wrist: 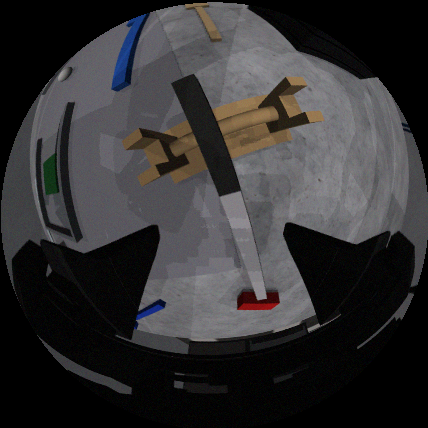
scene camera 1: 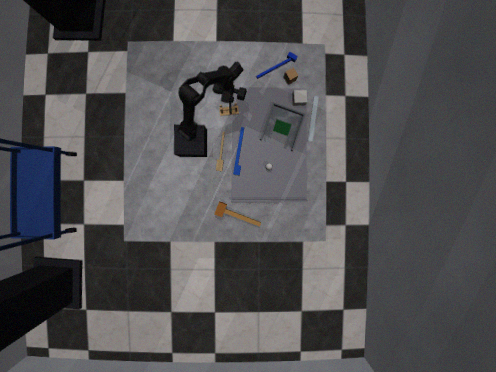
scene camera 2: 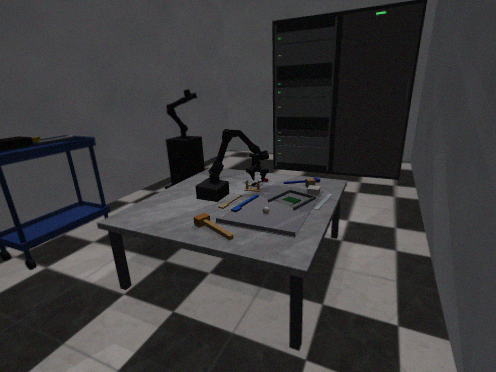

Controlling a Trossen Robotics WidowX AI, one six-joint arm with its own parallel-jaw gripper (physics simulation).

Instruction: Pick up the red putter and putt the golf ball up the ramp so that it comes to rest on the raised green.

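Places are measured from the arm's base along level axes (x ahead, y left, z up), in millimetres.
Pixels of known places: gripper, fingertip midpoint: (wrist: 223,230); arm's base, origin of the base link: (scene camera 1: 189,135) (scene camera 2: 214,182).
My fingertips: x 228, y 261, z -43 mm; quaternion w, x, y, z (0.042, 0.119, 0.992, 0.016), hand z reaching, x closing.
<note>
Ahead of a thing's pixels: the offset from my fingertips to its top centre.
The red putter (wrist: 242,230) has a red head, a white shaft and a dark grip. Its grip rests across the wooden stand (scene camera 1: 222,111) (scene camera 2: 252,189) (wrist: 250,121), and its head is at the lower middle of the wrist view. My gripper (scene camera 1: 234,95) (scene camera 2: 257,176) (wrist: 223,230) is open and empty, above the putter; in the wrist view the white shaft passes between the spread fingertips. In scene camera 1 the arm hides the head. The white golf ball {411 mm right, 253 mm ahead, 10 mm down} (scene camera 1: 269,166) (scene camera 2: 266,210) (wrist: 65,74) sits on the grey ramp (scene camera 1: 250,190) (scene camera 2: 260,223). The green {155 mm right, 327 mm ahead, 47 mm down} (scene camera 1: 282,127) (scene camera 2: 291,200) (wrist: 50,175) is bordered by dark rails.
A blue club {322 mm right, 69 mm ahead, 38 mm down} (scene camera 1: 239,150) (wrist: 129,55) and a tan club {327 mm right, 51 mm back, 46 mm down} (scene camera 1: 221,150) (wrist: 207,22) lie near the stand. An orange mallet {728 mm right, 80 mm ahead, 3 mm down} (scene camera 1: 242,217) lies at the near side. A blue hammer {248 mm left, 270 mm ahead, 30 mm down} (scene camera 1: 275,67), a wooden cube {171 mm left, 363 mm ahead, 4 mm up} (scene camera 1: 291,76), a white block {37 mm left, 426 mm ahead, 8 mm down} (scene camera 1: 300,97) and a pale strip {79 mm right, 529 mm ahead, 53 mm down} (scene camera 1: 313,119) lie farther off.
</note>
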